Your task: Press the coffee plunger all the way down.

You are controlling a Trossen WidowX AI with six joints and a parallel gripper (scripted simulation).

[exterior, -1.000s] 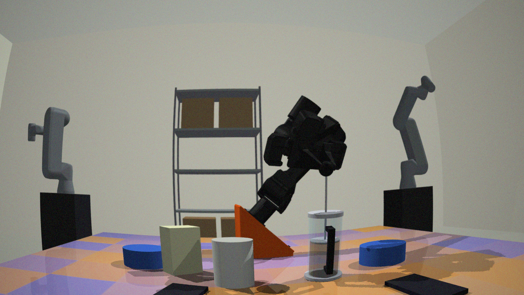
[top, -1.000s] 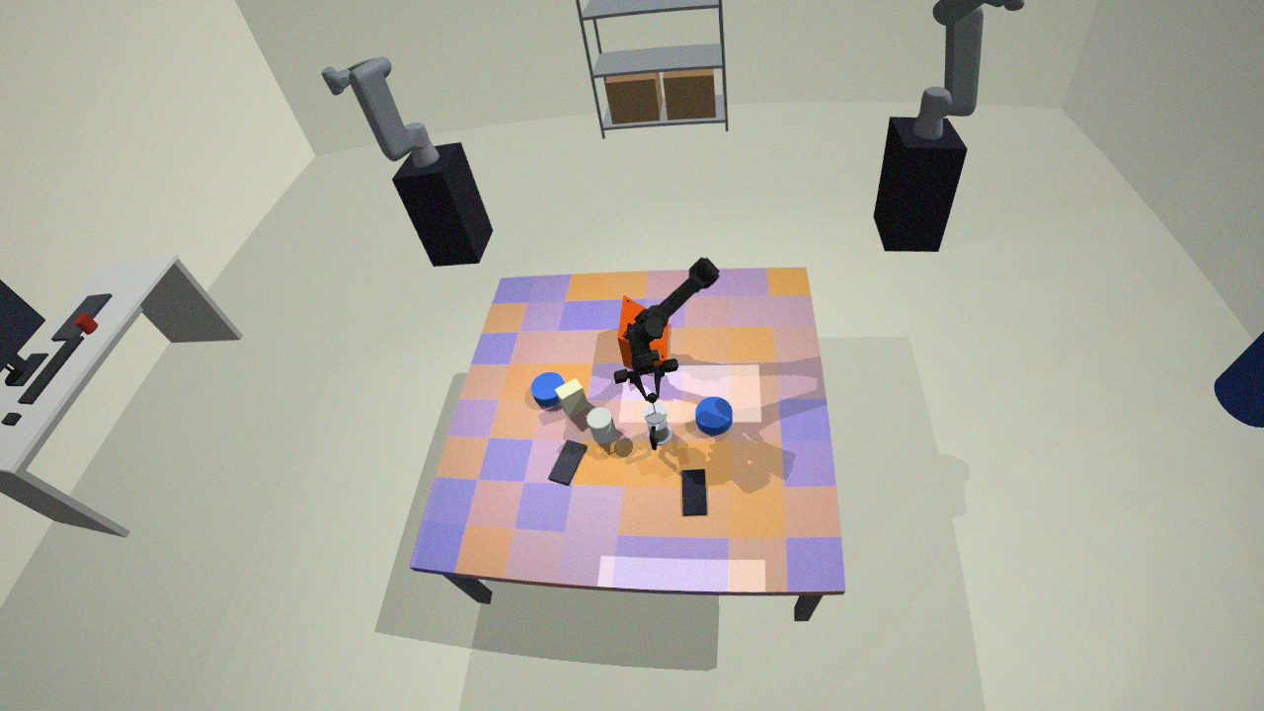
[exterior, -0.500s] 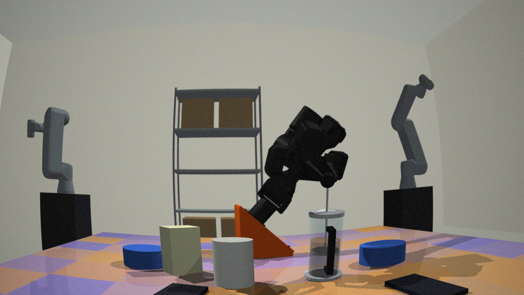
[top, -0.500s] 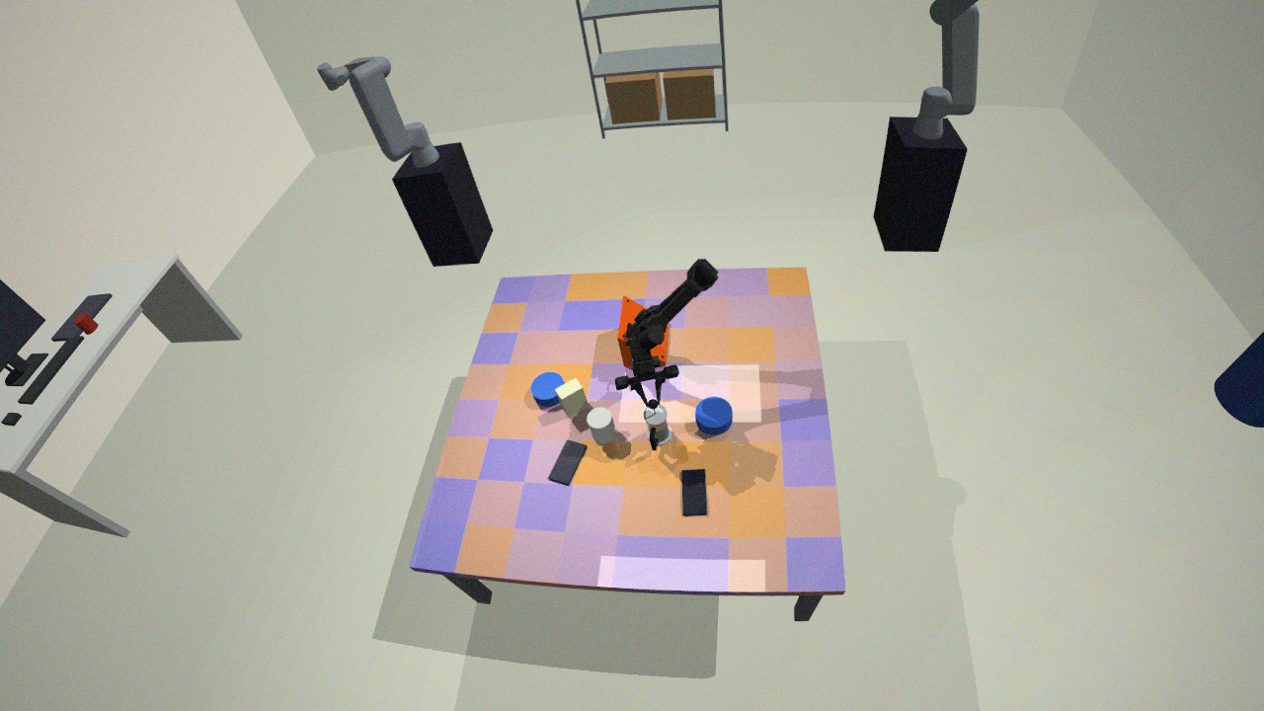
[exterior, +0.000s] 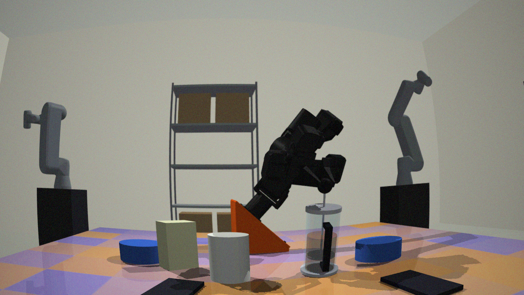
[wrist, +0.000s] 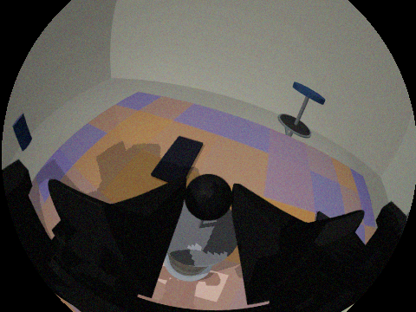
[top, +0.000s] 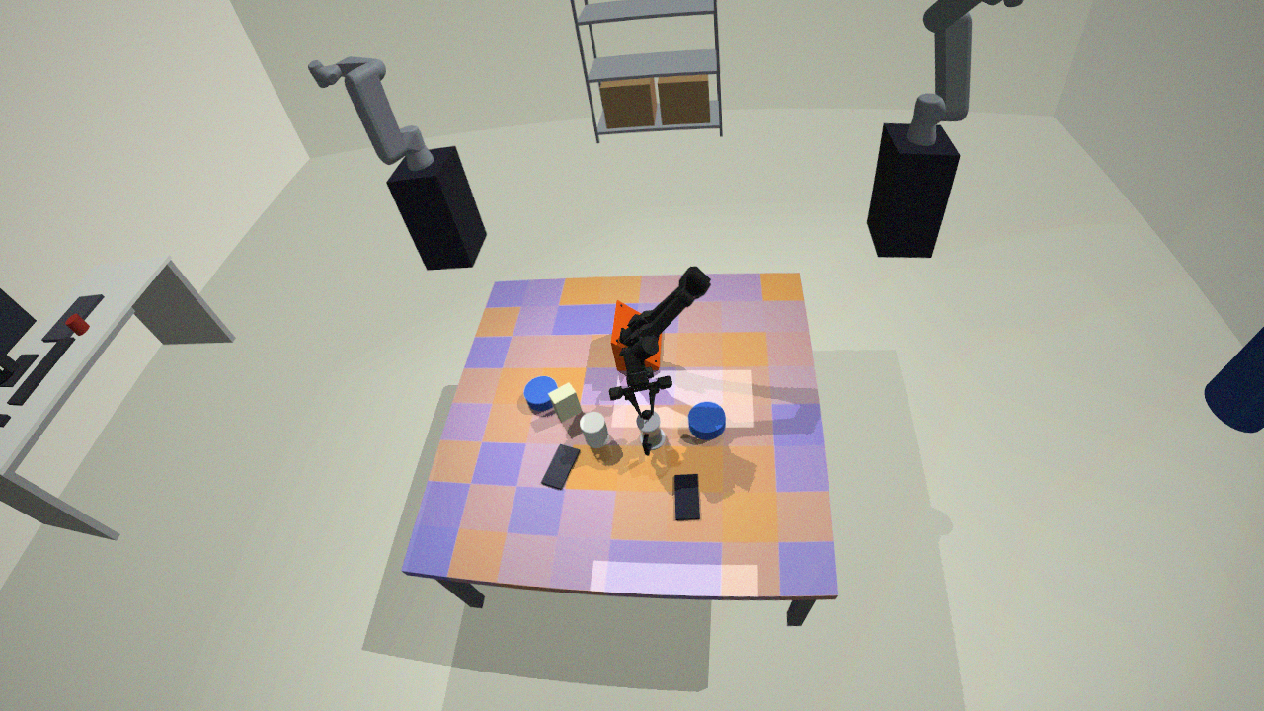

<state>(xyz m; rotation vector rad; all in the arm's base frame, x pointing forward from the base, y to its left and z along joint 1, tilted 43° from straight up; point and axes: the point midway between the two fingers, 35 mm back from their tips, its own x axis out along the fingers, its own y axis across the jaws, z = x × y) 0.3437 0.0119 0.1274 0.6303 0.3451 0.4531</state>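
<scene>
My gripper tip is 10 mm past the coffee press, 10 mm to the left of it and 90 mm above it.
</scene>
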